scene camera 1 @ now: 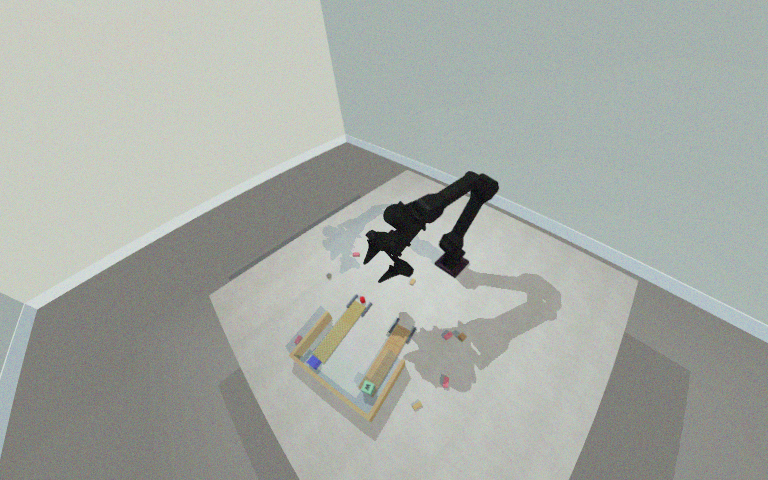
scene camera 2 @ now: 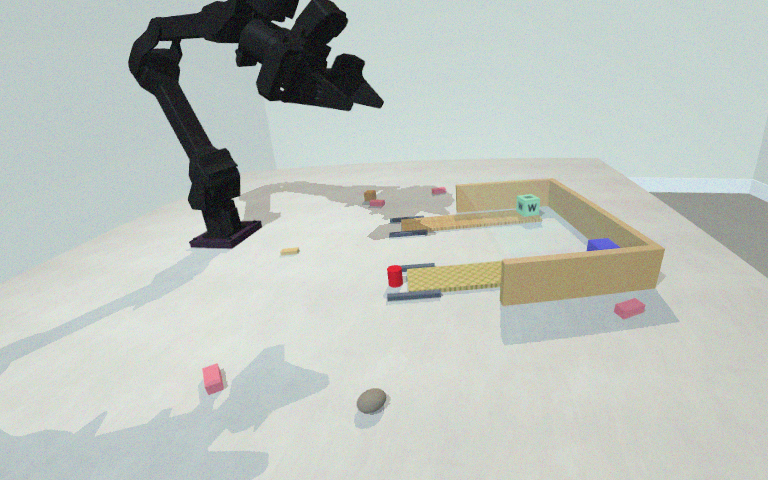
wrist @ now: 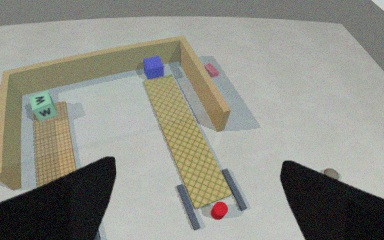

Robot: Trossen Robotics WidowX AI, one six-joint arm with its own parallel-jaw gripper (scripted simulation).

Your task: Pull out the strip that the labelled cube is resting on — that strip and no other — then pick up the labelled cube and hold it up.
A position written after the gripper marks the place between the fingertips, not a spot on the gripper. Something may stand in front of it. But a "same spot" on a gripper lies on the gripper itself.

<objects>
gripper: scene camera 1; scene camera 2 368, 106; wrist
same spot on gripper: point(wrist: 80, 198) = point(scene camera 1: 384, 274)
</objects>
